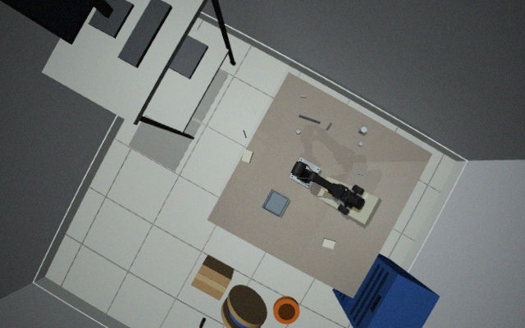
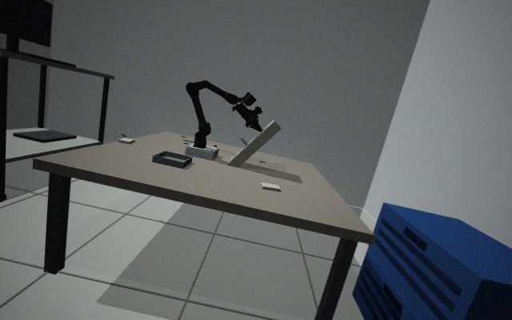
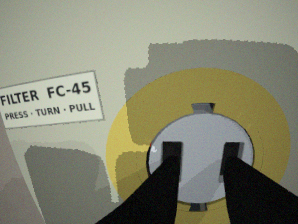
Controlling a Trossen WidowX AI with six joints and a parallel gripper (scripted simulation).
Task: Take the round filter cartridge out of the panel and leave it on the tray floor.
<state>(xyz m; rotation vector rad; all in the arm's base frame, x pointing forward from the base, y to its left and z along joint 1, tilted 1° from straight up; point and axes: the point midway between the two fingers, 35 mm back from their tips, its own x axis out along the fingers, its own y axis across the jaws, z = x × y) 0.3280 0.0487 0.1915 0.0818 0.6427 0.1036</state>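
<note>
My gripper tip is 2 cm short of the round filter cartridge and 1 cm above it. From my gripper tip the other things lie so: blue-grey tray: 36 cm behind, 34 cm to the right, 22 cm below; service panel: 8 cm below, 3 cm behind.
</note>
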